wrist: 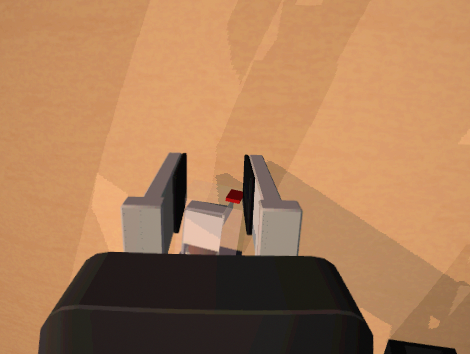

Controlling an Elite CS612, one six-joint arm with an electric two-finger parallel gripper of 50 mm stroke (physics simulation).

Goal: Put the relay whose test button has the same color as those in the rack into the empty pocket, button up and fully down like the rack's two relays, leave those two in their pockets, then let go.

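Places are measured from the arm's base along level axes (x right, y ahead, z up), in millimetres.
Pixels of known places: gripper, between the fingertips: [215,178].
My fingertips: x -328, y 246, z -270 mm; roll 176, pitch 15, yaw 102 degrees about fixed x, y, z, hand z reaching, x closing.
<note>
Ahead of a thing's pixels: the offset from my fingertips to its top centre. "spot": to the spot under its first point. Level surfaces: height alone.
A relay {dx +26, dy +6, dz +13 mm} [203,227] with a clear housing, a whitish block inside and a red test button stands between the fingers in the wrist view, low in the middle. The red button {dx +4, dy +11, dz +8 mm} [234,196] is on its far end, close to the right finger pad. My gripper [215,178] is shut on this relay, with the black pads at its left and right sides. The lower part of the relay is hidden behind the dark gripper body. The rack's two relays and the empty pocket do not show in this view.
A small part of a black object {spot: dx +56, dy +123, dz -6 mm} [421,346] shows at the bottom right edge. Its kind cannot be told. The wooden table top {dz -8 mm} [60,100] fills the background, with broad shadows across it.
</note>
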